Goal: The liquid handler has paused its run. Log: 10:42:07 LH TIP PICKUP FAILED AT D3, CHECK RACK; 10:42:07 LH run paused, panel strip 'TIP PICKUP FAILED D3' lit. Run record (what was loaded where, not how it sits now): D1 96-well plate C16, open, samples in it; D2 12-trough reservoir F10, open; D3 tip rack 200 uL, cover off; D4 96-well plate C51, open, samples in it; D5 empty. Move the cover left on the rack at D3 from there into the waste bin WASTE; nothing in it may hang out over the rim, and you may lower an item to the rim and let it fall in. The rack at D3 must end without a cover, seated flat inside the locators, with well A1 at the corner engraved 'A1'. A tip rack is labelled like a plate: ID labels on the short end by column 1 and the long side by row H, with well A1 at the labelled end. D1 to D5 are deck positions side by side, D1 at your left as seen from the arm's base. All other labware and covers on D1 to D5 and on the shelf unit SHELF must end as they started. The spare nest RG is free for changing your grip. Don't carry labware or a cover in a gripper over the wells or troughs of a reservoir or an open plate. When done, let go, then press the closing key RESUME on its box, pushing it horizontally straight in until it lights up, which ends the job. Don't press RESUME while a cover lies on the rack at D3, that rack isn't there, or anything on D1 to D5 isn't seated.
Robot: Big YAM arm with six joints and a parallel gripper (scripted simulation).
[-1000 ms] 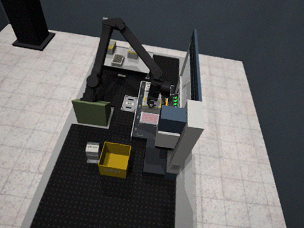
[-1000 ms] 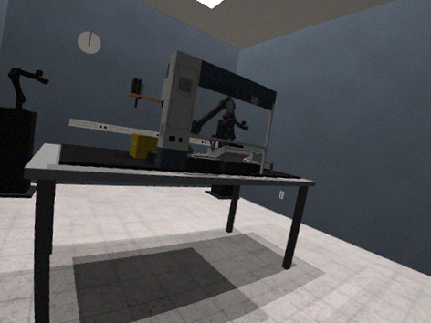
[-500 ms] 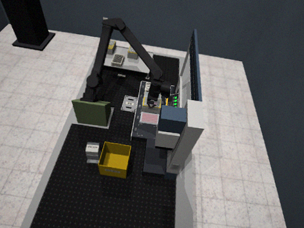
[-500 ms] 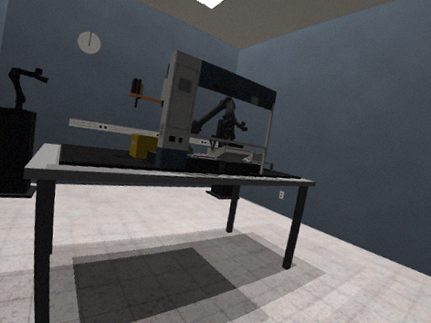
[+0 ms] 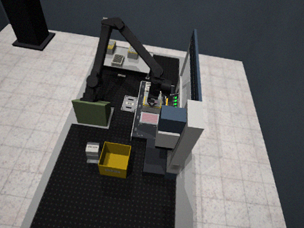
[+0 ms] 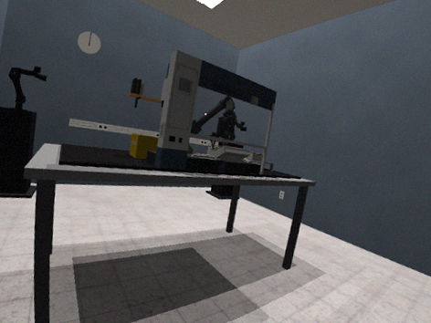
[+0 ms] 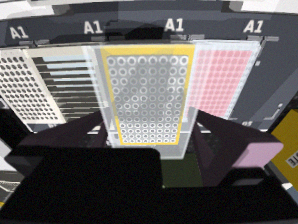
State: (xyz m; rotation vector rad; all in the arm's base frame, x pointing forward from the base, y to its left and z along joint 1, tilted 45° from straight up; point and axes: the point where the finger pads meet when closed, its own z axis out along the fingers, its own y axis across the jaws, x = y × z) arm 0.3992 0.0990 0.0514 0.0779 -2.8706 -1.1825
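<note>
My gripper is now 3 cm above the yellow-framed tip rack, 1 cm to the right of it and 1 cm short of it. Round my hand: clear cover (1 cm above); pink plate (10 cm to the right, 7 cm below, 1 cm ahead); liquid handler tower (40 cm to the right, 18 cm ahead, 15 cm above).
</note>
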